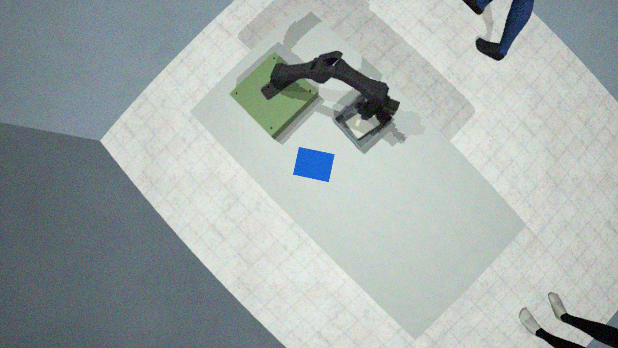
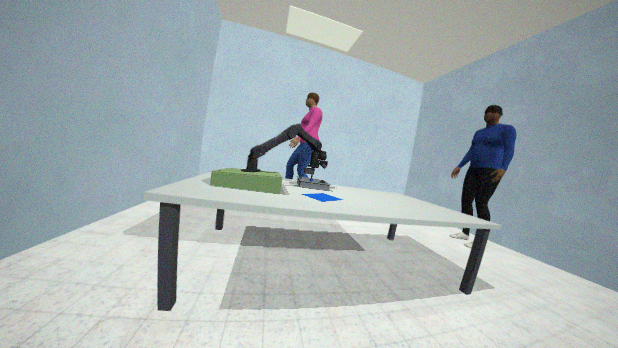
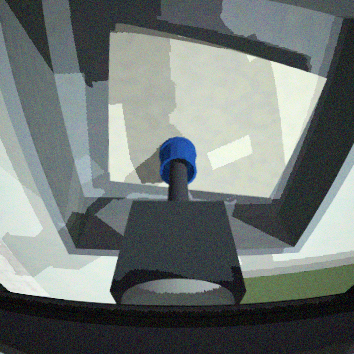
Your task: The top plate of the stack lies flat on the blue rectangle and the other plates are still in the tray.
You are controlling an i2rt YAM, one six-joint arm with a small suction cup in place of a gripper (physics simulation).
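Places are measured from the arm's base along level axes (x ahead, y left, z up), in metres.
Pixels of known places: end effector, tool point: [image 1: 363, 117] [image 3: 177, 147]; arm's base, origin of the base link: [image 1: 279, 84] [image 2: 251, 171].
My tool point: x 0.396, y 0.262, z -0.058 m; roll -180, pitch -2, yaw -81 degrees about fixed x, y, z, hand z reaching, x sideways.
Observation:
Ahead of a thing's pixels: the offset from my tool point to its top centre. "spot": to the spot under its first point.
My suction cup [image 1: 364, 117] [image 2: 311, 176] [image 3: 177, 145] is blue, on a thin dark stem. It is set down on the top plate {dx +0.021, dy -0.020, dz +0.010 m} [image 1: 359, 128] [image 3: 228, 105], a cream square, near the plate's near edge. The cup's shadow meets its tip. The plate lies flat on the stack inside the grey square tray {dx +0.010, dy -0.013, dz +0.035 m} [image 1: 362, 146] [image 2: 315, 185] [image 3: 309, 158]. The plates under it are hidden. The blue rectangle {spot: dx +0.047, dy -0.363, dz -0.014 m} [image 1: 313, 164] [image 2: 321, 197] lies bare on the table, a short way from the tray towards the table's middle.
The arm stands on a green base block [image 1: 267, 108] [image 2: 246, 179] [image 3: 298, 281] beside the tray. A person in pink [image 2: 312, 125] walks behind the table near the arm. A person in blue [image 2: 488, 151] stands at the table's right end.

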